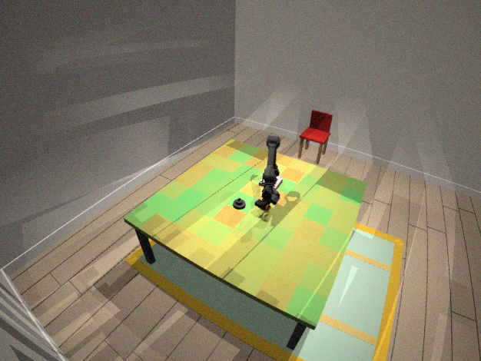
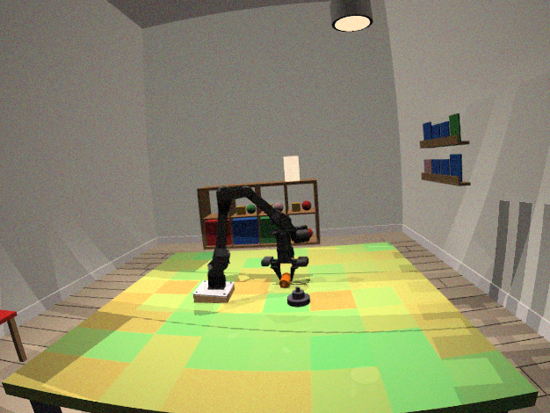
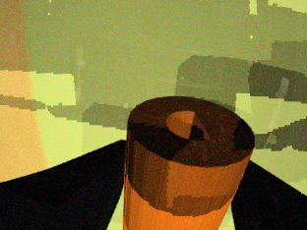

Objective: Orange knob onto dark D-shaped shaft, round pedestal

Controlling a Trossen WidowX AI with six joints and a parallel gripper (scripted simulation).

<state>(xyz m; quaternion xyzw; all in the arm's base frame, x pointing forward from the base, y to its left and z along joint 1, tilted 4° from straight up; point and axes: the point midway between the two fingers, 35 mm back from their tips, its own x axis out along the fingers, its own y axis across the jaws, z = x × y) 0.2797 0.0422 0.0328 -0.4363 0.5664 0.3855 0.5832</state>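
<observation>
The pedestal is 180 mm to the right of my gripper tip, 20 mm ahead of it and 10 mm above it. Round my gripper tip: knob (10 mm to the right, 10 mm above).
</observation>
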